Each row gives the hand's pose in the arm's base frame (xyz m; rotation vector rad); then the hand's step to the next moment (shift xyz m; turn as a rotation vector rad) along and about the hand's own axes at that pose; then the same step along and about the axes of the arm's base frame.
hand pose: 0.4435 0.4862 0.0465 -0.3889 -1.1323 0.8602
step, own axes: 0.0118 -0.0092 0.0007 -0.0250 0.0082 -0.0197
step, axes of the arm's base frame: 0.0049 0.0031 0.0138 0.0106 -0.0111 -0.0291
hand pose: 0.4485 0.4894 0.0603 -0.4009 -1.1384 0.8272
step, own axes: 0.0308 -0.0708 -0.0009 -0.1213 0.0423 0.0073
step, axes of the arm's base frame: 0.0325 -0.0226 0.0663 -0.0435 -0.0647 -0.1023
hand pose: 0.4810 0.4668 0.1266 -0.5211 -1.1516 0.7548
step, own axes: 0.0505 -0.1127 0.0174 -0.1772 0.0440 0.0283
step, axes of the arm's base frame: 0.0237 -0.0351 0.1173 -0.0756 -0.1063 -0.1309
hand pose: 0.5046 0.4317 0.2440 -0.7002 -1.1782 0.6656
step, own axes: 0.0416 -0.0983 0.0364 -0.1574 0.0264 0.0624
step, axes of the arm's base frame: -0.0151 -0.0234 0.1093 -0.1018 -0.0971 -0.0978
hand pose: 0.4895 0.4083 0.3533 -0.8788 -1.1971 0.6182
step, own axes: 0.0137 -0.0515 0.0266 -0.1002 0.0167 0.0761
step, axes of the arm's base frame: -0.0238 -0.0100 0.0537 -0.0998 -0.0528 -0.0580
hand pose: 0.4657 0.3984 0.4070 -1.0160 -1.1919 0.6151
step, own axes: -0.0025 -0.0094 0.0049 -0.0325 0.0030 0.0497
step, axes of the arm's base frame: -0.0064 -0.0048 0.0074 -0.0564 -0.0104 -0.0157
